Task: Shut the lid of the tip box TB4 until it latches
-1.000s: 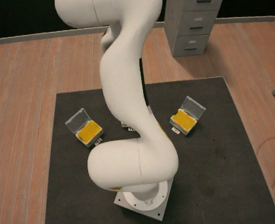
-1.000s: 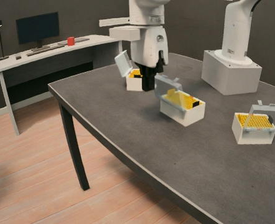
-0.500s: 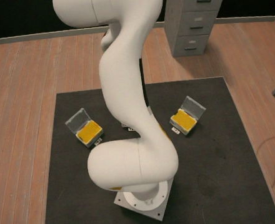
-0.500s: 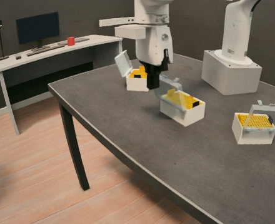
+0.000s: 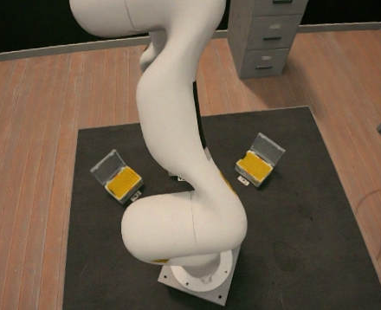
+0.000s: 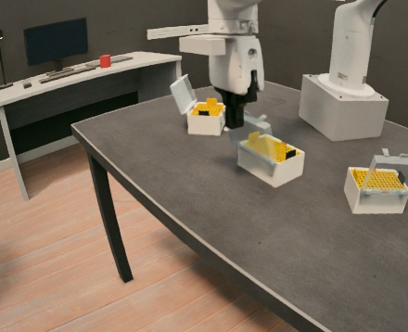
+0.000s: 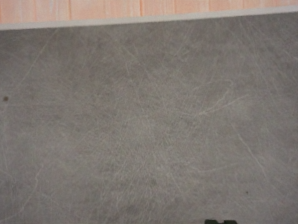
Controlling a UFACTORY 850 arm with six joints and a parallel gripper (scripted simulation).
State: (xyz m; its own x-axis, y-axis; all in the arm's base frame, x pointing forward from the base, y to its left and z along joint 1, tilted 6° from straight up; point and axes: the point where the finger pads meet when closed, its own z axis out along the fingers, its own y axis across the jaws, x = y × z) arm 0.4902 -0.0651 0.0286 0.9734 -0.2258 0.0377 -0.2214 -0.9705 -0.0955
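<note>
Right now my hand is 4 cm past the tip box lid, 1 cm to the right of it and 4 cm above it. Round my hand: TB4 label (16 cm behind, 4 cm to the left, 14 cm below); bench label (23 cm behind, 20 cm to the right, 14 cm below).
</note>
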